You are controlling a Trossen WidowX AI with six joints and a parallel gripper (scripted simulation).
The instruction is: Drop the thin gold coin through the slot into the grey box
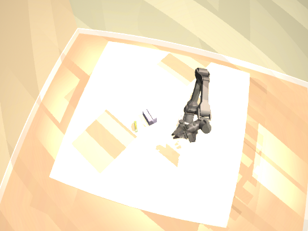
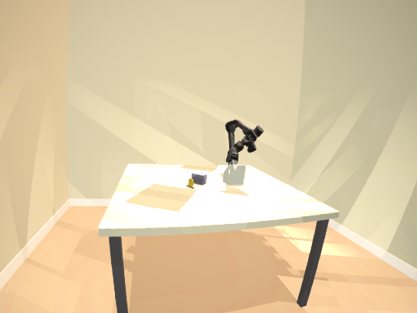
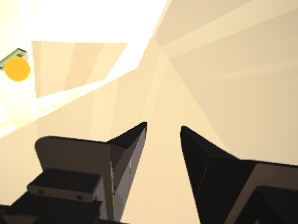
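The gold coin is 300 mm below my gripper tip, 290 mm ahead of it and 110 mm to the right of it.
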